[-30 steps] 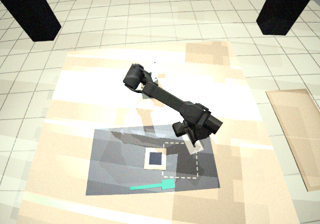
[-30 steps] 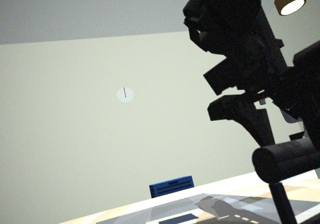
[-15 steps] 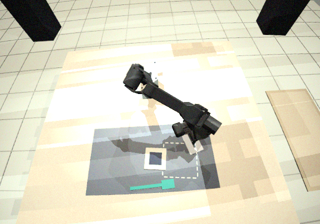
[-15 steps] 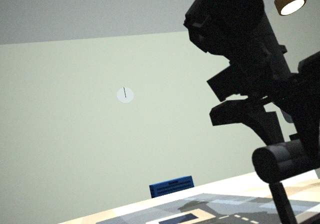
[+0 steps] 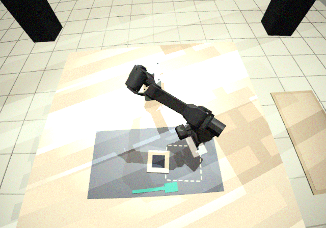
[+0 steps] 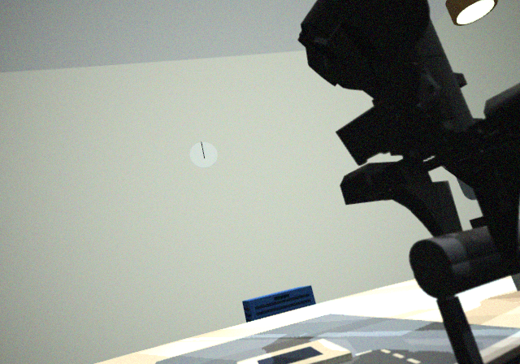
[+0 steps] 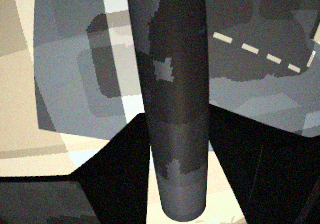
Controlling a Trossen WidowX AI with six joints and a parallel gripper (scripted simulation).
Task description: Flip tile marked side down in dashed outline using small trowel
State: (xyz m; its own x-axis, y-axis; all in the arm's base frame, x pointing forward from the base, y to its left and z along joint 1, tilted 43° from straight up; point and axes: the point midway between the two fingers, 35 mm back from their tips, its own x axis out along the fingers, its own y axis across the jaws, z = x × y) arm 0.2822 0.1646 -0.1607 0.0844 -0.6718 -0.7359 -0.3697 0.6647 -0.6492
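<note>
Right now my gripper tip is 3 cm above the trowel, 2 cm past it and 1 cm to the left of it. The rest, counted from my gripper tip: grey mat 20 cm to the right, 12 cm ahead, 8 cm below; arrow 25 cm ahead, 16 cm to the right, 6 cm below; tile 18 cm to the right, 13 cm ahead, 6 cm below.
</note>
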